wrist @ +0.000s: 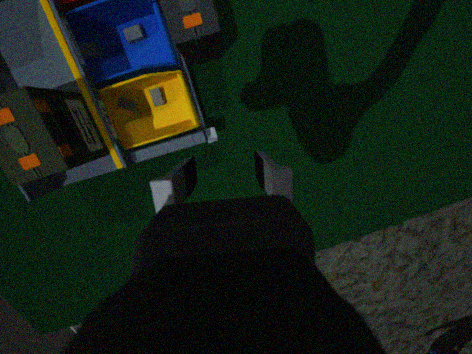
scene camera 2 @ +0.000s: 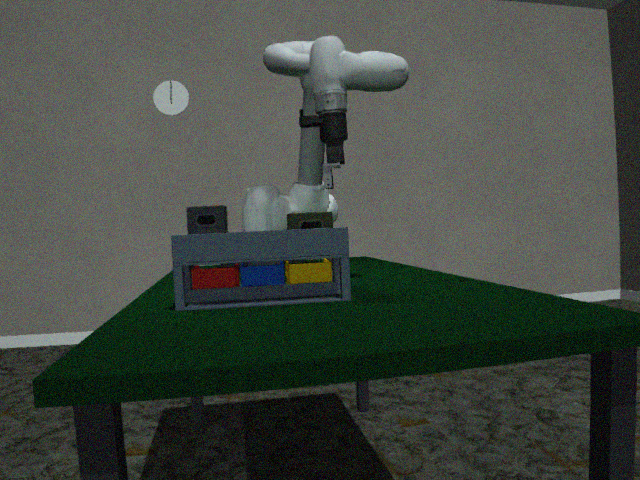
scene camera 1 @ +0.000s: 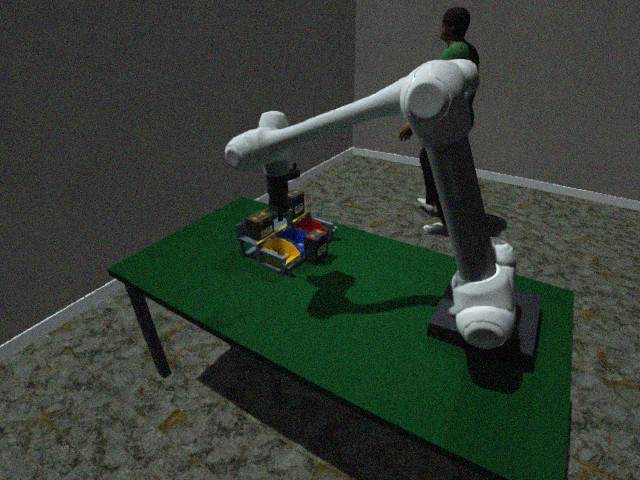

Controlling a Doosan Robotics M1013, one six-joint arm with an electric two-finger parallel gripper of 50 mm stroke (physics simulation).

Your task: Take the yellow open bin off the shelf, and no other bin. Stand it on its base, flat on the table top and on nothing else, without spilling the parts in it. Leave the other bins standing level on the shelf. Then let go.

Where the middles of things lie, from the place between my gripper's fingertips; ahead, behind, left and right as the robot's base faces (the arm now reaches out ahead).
Labels:
I see my gripper 120 mm short of the yellow open bin (scene camera 2: 322, 271), 80 mm to the left of it and 230 mm above it. From my hand the other things lie so: red bin (scene camera 2: 225, 277): 110 mm ahead, 310 mm to the right, 230 mm below; dark case (scene camera 1: 316, 242): 10 mm behind, 190 mm to the right, 200 mm below; blue bin (scene camera 2: 268, 274): 120 mm ahead, 200 mm to the right, 230 mm below.

